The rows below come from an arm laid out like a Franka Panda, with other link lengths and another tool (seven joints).
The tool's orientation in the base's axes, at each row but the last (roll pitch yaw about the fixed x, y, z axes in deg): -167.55 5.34 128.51; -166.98 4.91 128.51; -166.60 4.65 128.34; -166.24 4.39 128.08; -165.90 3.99 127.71; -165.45 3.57 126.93; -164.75 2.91 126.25; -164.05 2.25 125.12; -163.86 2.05 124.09; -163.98 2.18 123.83
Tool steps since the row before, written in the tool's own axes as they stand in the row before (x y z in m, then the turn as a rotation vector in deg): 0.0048 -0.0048 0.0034 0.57 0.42 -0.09; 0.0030 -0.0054 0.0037 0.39 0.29 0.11; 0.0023 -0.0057 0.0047 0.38 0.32 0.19; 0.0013 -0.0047 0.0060 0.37 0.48 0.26; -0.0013 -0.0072 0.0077 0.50 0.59 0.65; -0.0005 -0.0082 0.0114 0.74 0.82 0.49; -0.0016 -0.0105 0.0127 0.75 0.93 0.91; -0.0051 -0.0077 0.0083 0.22 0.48 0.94; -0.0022 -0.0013 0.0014 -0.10 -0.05 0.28; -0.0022 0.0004 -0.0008 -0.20 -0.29 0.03
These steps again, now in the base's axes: -0.0071 0.0002 -0.0027 -0.02 0.71 -0.06; -0.0065 -0.0016 -0.0026 -0.03 0.45 -0.21; -0.0065 -0.0025 -0.0034 -0.01 0.45 -0.29; -0.0053 -0.0030 -0.0048 0.11 0.52 -0.39; -0.0060 -0.0068 -0.0056 0.06 0.61 -0.81; -0.0080 -0.0073 -0.0089 0.12 0.96 -0.73; -0.0096 -0.0096 -0.0094 0.12 0.95 -1.16; -0.0049 -0.0099 -0.0057 0.06 0.26 -1.04; -0.0001 -0.0028 -0.0009 -0.04 -0.16 -0.25; 0.0017 -0.0015 0.0007 -0.13 -0.32 0.06
